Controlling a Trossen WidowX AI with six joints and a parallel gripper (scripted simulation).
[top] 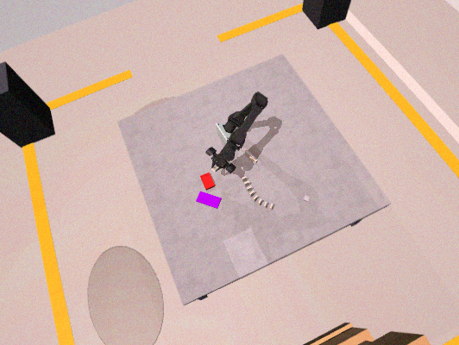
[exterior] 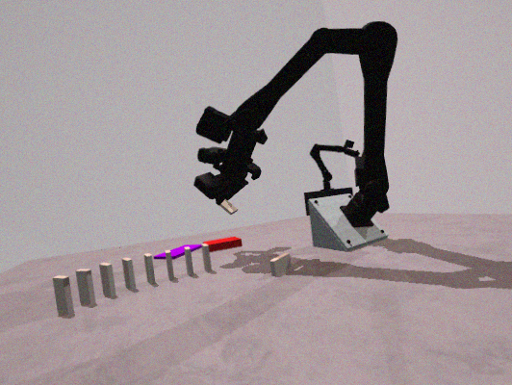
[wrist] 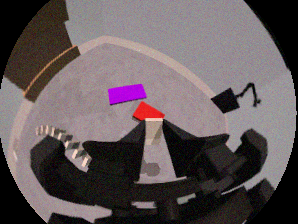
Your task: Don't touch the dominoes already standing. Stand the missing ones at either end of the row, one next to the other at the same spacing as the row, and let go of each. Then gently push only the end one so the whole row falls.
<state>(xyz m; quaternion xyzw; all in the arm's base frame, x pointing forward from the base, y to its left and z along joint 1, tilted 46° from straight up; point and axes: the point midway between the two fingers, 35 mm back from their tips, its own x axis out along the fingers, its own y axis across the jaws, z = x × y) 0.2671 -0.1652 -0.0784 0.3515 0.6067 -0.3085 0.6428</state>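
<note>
My gripper tip is 50 mm to the left of the flat red patch and 120 mm above it. The rest, counted from my gripper tip: flat purple patch 110 mm ahead, 90 mm to the right, 120 mm below.
</note>
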